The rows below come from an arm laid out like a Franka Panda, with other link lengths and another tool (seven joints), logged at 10 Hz.
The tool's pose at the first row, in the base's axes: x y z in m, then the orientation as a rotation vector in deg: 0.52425, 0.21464, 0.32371, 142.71, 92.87, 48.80
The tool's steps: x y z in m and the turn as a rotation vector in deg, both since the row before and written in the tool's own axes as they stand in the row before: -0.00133, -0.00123, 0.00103, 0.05, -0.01, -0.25; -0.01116, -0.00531, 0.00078, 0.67, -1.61, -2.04; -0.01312, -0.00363, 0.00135, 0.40, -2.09, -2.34; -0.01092, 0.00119, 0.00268, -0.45, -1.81, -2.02; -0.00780, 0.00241, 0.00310, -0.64, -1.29, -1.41; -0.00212, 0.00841, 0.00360, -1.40, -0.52, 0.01; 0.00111, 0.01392, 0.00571, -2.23, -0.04, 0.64; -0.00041, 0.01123, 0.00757, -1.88, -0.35, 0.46; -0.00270, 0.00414, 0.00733, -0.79, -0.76, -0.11; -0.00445, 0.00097, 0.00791, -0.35, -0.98, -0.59; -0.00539, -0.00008, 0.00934, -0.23, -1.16, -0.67
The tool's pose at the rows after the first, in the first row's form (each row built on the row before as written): 0.52332, 0.21431, 0.32188, 142.49, 93.18, 48.73; 0.51597, 0.20727, 0.31482, 140.84, 95.46, 45.87; 0.50985, 0.19750, 0.30746, 138.64, 97.61, 42.51; 0.50921, 0.18770, 0.30186, 136.18, 98.76, 40.16; 0.51075, 0.18018, 0.29769, 134.24, 99.26, 38.72; 0.51914, 0.17601, 0.29711, 133.29, 98.00, 39.04; 0.53395, 0.17325, 0.29793, 132.44, 95.68, 40.64; 0.54695, 0.16990, 0.29611, 131.61, 93.68, 41.54; 0.55343, 0.16663, 0.29106, 130.95, 92.89, 41.07; 0.55720, 0.16276, 0.28370, 130.13, 92.81, 39.93; 0.56063, 0.15830, 0.27450, 129.31, 92.81, 38.48
